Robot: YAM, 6 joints.
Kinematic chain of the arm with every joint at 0, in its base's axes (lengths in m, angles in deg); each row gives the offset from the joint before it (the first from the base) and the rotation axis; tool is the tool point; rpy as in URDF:
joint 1: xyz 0 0 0.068 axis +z
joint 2: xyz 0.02 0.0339 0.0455 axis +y
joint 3: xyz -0.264 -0.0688 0 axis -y
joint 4: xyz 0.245 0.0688 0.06 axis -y
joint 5: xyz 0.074 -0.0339 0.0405 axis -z
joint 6: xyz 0.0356 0 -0.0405 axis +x
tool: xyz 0 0 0 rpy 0 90 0
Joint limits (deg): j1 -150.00..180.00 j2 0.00..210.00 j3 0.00..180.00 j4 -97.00..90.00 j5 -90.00..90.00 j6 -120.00..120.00
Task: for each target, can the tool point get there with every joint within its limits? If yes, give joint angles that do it. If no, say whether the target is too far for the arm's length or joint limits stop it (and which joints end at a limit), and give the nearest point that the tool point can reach.
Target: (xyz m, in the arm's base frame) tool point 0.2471 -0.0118 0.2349
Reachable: yes | joints -0.81 67.03 41.33 -14.08 13.54 -69.94
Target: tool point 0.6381 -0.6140 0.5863
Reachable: no: too far | nearest point 0.4102 -0.3947 0.4135 | short by 0.360 m
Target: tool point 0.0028 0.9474 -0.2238
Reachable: no: too far | nearest point 0.0018 0.6081 -0.1004 | short by 0.361 m
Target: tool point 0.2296 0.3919 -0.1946
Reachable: yes | joints 63.59 187.13 126.39 -29.82 61.67 -49.46
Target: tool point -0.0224 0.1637 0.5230
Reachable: yes | joints -92.42 20.77 72.84 62.41 55.29 -78.66
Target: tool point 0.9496 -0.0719 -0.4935
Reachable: no: too far | nearest point 0.5470 -0.0414 -0.2209 | short by 0.487 m
